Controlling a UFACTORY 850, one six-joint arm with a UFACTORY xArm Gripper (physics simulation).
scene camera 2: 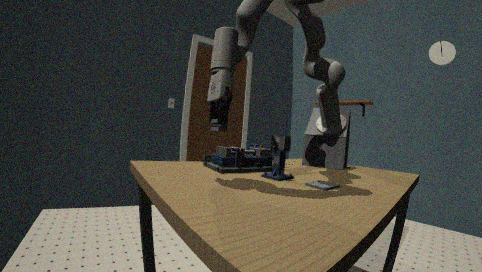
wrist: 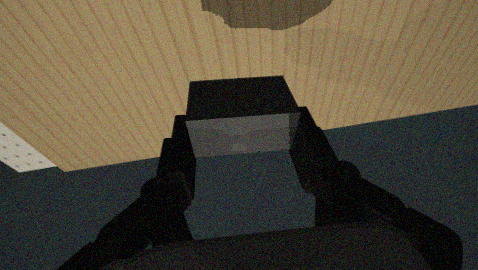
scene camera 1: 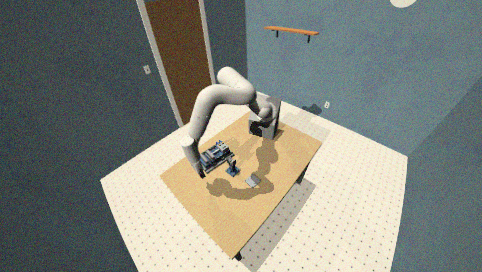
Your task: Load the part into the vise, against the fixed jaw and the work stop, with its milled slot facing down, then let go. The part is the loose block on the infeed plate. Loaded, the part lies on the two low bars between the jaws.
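My gripper (scene camera 1: 202,174) (scene camera 2: 218,121) (wrist: 241,128) is shut on the part, a dark grey block (wrist: 240,99) with a lighter grey face towards the wrist camera. The block sits across both fingertips, held high above the table by its two ends. Its milled slot does not show. The vise (scene camera 1: 215,155) (scene camera 2: 250,161), a dark blue and grey assembly, stands on the table behind the gripper in scene camera 2. Its jaws, work stop and two low bars are too small to tell apart.
A blue stand (scene camera 1: 233,170) (scene camera 2: 278,162) with a dark head stands beside the vise. A flat grey plate (scene camera 1: 253,180) (scene camera 2: 322,185) lies on the wooden table (scene camera 1: 220,220) (scene camera 2: 240,220) (wrist: 100,75) beyond it. The grey robot pedestal (scene camera 2: 339,152) is at the table's far end.
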